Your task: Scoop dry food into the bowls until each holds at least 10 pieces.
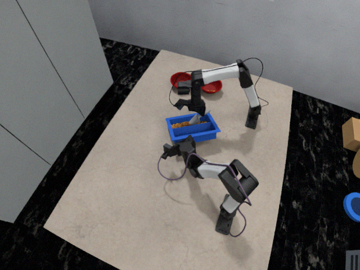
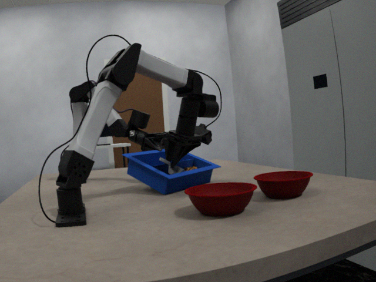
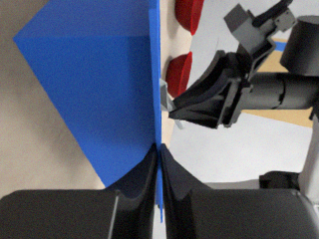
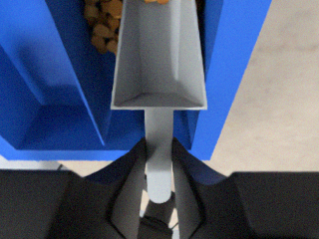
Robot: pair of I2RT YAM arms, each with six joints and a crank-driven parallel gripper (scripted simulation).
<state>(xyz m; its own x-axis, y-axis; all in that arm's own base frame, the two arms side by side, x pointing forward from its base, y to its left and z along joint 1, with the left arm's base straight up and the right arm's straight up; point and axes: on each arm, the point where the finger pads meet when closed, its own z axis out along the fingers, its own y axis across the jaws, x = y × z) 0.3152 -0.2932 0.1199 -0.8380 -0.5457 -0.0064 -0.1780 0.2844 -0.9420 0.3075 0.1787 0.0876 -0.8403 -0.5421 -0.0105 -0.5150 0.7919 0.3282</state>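
The blue box lies 30 mm ahead of my right hand, 100 mm to the left of it and 20 mm below it. Round my right hand: grey scoop: 20 mm ahead, 30 mm to the left, 30 mm below.
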